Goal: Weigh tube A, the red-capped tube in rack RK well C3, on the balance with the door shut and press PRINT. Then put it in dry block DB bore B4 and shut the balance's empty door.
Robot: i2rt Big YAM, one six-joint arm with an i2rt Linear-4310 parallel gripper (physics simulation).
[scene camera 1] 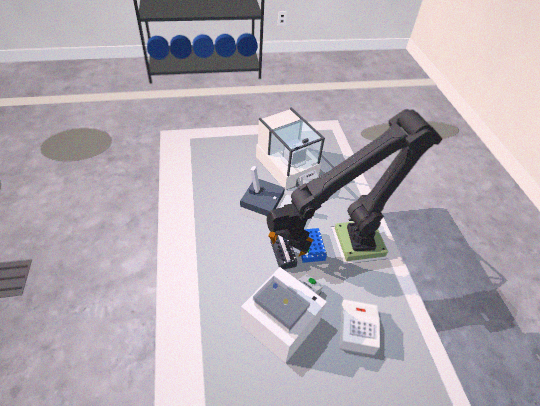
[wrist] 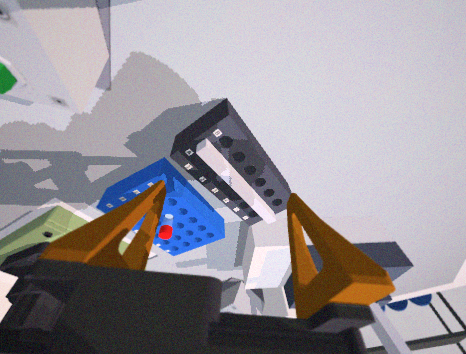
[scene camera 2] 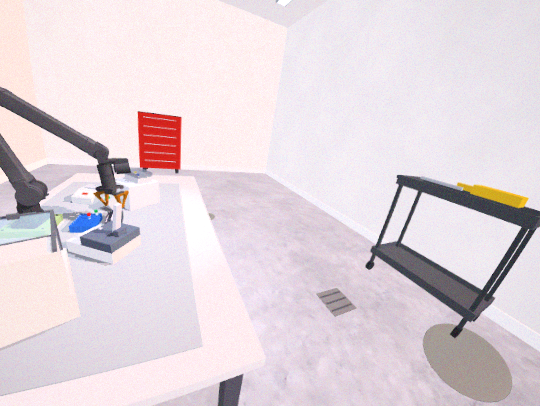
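Where they show: gripper, fingertip midpoint: [scene camera 1: 286, 249] [wrist: 227, 192]; arm's base at its link origin: [scene camera 1: 360, 237].
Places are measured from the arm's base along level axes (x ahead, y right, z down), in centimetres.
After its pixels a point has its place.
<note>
My gripper [scene camera 1: 288, 246] {x 29.5, y -7.3, z -4.5 cm} [scene camera 2: 114, 206] {x 29.5, y -7.3, z -4.5 cm} [wrist: 227, 192] {x 29.5, y -7.3, z -4.5 cm} is open and empty, fingers wide, above the dark dry block [scene camera 1: 285, 259] {x 29.8, y -9.1, z -1.0 cm} [wrist: 250, 155] {x 31.8, y -7.1, z -1.0 cm}. The block has two rows of bores with a pale bar between them. Beside it is the blue rack [scene camera 1: 320, 245] {x 16.2, y -3.3, z -0.4 cm} [scene camera 2: 82, 223] {x 19.4, y 2.2, z -0.4 cm} [wrist: 212, 220] {x 23.8, y 1.1, z 0.4 cm}. The red-capped tube [scene camera 2: 89, 214] {x 20.6, y -2.5, z -2.5 cm} [wrist: 165, 232] {x 20.6, y -3.3, z -2.8 cm} stands in the rack, near the left finger in the wrist view; I cannot read its well. A green-capped tube [scene camera 2: 96, 211] {x 22.0, y -6.2, z -2.4 cm} also shows in scene camera 2. The balance [scene camera 1: 282, 120] {x 26.4, y 49.0, z -17.8 cm} [scene camera 2: 30, 295] {x 30.7, y 52.5, z -8.6 cm} has glass walls; its door state is unclear.
A dark stand with a white post [scene camera 1: 262, 197] {x 36.4, y 16.7, z -5.3 cm} [scene camera 2: 112, 237] {x 37.8, y 22.8, z -5.4 cm} is between balance and blocks. A white box with a grey lid [scene camera 1: 280, 302] {x 35.1, y -33.3, z -16.3 cm} and a keypad device [scene camera 1: 361, 307] {x 7.1, y -28.9, z -1.5 cm} stand on the other side. A small green-topped item [scene camera 1: 312, 281] {x 22.3, y -20.3, z -4.5 cm} lies near the white box.
</note>
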